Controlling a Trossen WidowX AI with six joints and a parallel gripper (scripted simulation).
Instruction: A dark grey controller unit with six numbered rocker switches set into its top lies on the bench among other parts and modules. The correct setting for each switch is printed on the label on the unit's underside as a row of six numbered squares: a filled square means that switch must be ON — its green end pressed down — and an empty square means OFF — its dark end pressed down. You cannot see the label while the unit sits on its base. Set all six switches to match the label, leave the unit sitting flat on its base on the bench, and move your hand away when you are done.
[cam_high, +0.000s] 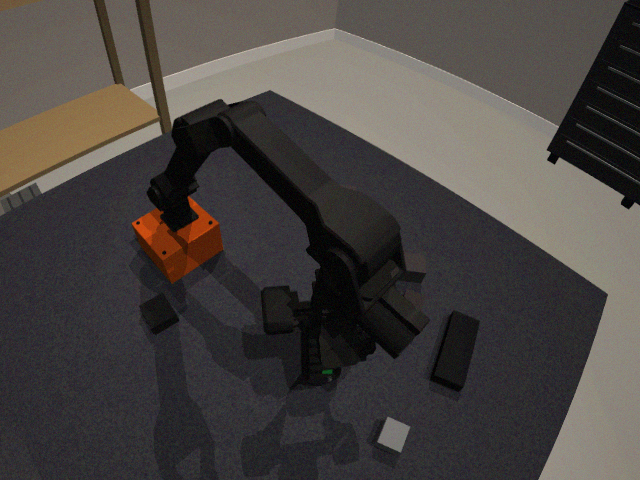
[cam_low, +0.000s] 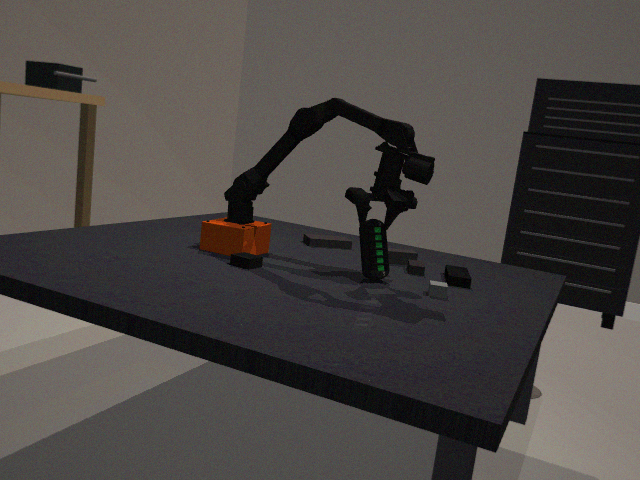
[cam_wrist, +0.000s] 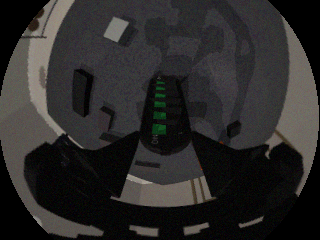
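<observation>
Right now the light grey cube is 200 mm ahead of my gripper tip, 110 mm below it and 20 mm to the right of it. The rest, counted from my gripper tip: long black block: 200 mm to the left, 190 mm ahead, 120 mm below; then black cube: 260 mm behind, 180 mm to the right, 110 mm below.
</observation>
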